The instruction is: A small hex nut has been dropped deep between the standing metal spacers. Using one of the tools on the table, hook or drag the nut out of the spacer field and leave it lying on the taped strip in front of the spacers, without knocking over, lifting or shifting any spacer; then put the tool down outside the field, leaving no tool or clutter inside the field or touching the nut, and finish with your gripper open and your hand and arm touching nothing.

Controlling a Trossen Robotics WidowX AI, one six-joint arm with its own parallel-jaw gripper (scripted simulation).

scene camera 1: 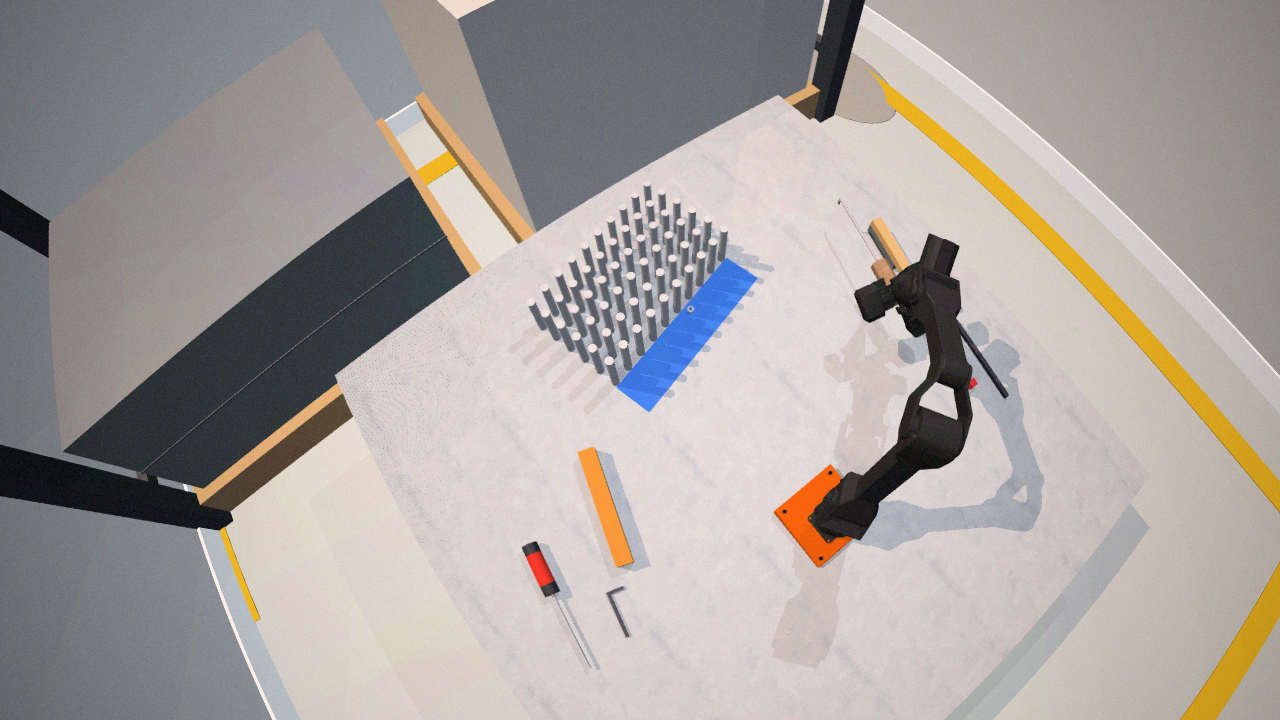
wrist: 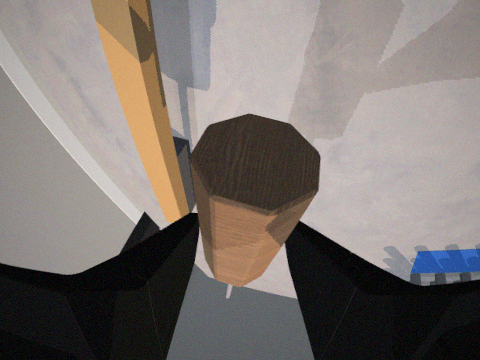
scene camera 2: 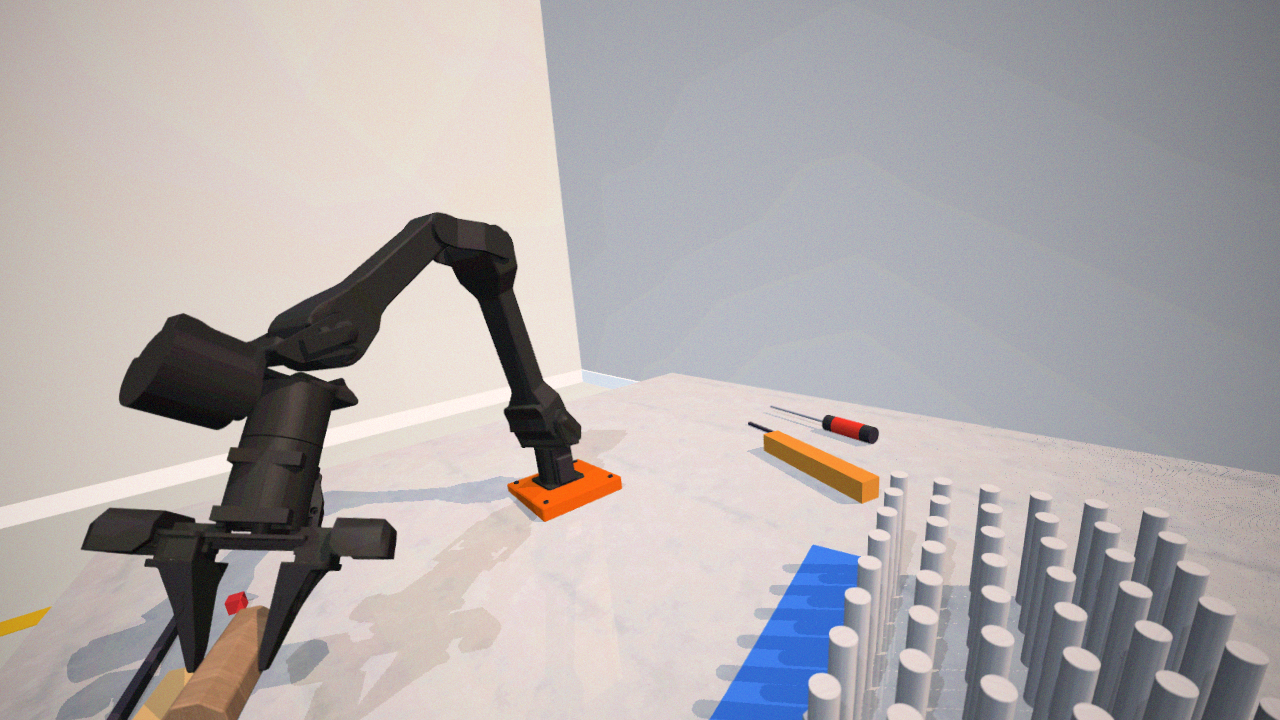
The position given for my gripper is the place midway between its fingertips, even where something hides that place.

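Note:
My gripper (scene camera 2: 229, 671) carries a wood-handled hook tool (wrist: 253, 177). Scene camera 2 shows an orange bar (scene camera 2: 863, 486), a red-handled screwdriver (scene camera 2: 855, 430) and a blue taped strip (scene camera 2: 793, 646). Scene camera 1 shows a tan wooden bar (scene camera 1: 879, 232), the orange bar (scene camera 1: 597, 483) and the red-handled screwdriver (scene camera 1: 542, 573). The wrist view shows the tan wooden bar (wrist: 129, 42). In the wrist view the orange bar is out of frame, and in the wrist view the red-handled screwdriver is out of frame.

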